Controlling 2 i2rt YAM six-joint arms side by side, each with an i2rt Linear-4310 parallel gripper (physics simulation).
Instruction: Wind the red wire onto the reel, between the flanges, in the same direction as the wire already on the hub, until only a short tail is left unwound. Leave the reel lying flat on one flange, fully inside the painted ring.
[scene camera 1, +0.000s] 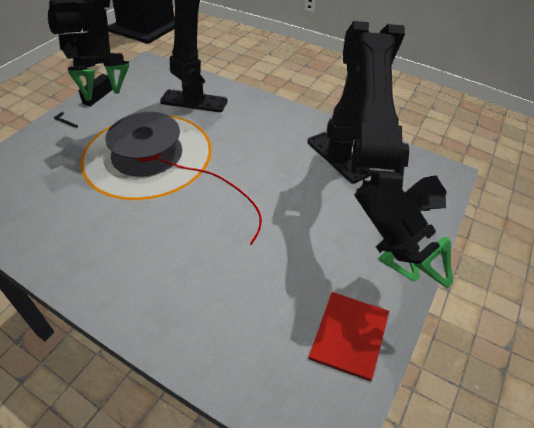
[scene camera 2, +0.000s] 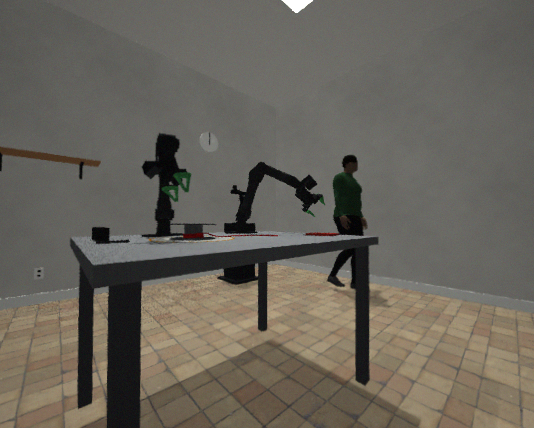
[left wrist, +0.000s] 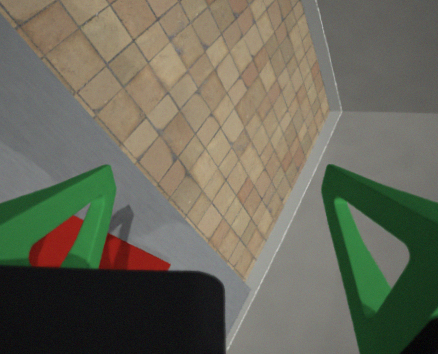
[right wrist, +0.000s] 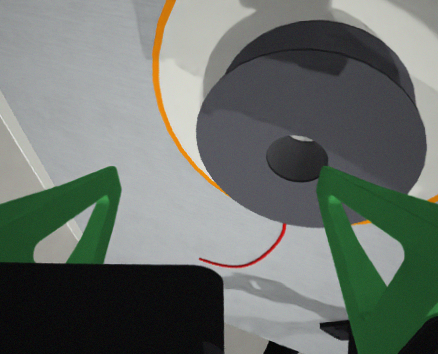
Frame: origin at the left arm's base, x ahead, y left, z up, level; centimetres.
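Seen in the pictures: left gripper, fingertip midpoint: (scene camera 1: 432, 282) (scene camera 2: 319, 210) (left wrist: 218, 176); right gripper, fingertip midpoint: (scene camera 1: 103, 97) (scene camera 2: 181, 197) (right wrist: 218, 177); left arm's base, link origin: (scene camera 1: 338, 157) (scene camera 2: 241, 233); right arm's base, link origin: (scene camera 1: 193, 101) (scene camera 2: 163, 236).
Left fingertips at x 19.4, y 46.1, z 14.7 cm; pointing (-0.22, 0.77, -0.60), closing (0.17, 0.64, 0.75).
Pixels of each thing's top centre, then the offset from my left fingertips to it. "pt": a spot on its surface instead.
- dark grey reel, top centre: (right wrist: 296, 160) (scene camera 1: 142, 133) (scene camera 2: 193, 223) dx +23.6, dy -74.5, dz -8.2 cm
- loose red wire, surface spot: (right wrist: 237, 266) (scene camera 1: 258, 213) (scene camera 2: 262, 235) pt dx +10.0, dy -39.8, dz -14.4 cm
- black block, top centre: (scene camera 1: 94, 82) (scene camera 2: 100, 227) dx +26.5, dy -108.9, dz -9.7 cm
- black hex key, top centre: (scene camera 1: 68, 118) (scene camera 2: 112, 240) dx +38.0, dy -100.9, dz -13.9 cm
The dark grey reel (scene camera 1: 162, 131) (scene camera 2: 194, 229) (right wrist: 300, 100) lies flat on one flange inside the orange painted ring (scene camera 1: 135, 198) (right wrist: 156, 65). Some red wire shows on the hub between the flanges. The loose red wire (scene camera 1: 260, 220) (scene camera 2: 260, 235) (right wrist: 237, 266) leaves the reel, crosses the ring and curves over the table to a free end. My right gripper (scene camera 1: 103, 95) (scene camera 2: 181, 195) (right wrist: 218, 177) is open and empty, raised near the reel. My left gripper (scene camera 1: 433, 281) (scene camera 2: 319, 210) (left wrist: 218, 176) is open and empty, raised near the table's right edge, far from reel and wire.
A red square (scene camera 1: 335, 345) (scene camera 2: 322, 234) (left wrist: 135, 260) lies on the table near the left gripper. A black block (scene camera 1: 95, 90) (scene camera 2: 101, 234) and a black hex key (scene camera 1: 67, 121) lie beyond the ring at the picture's left. A person (scene camera 2: 347, 195) stands behind the table.
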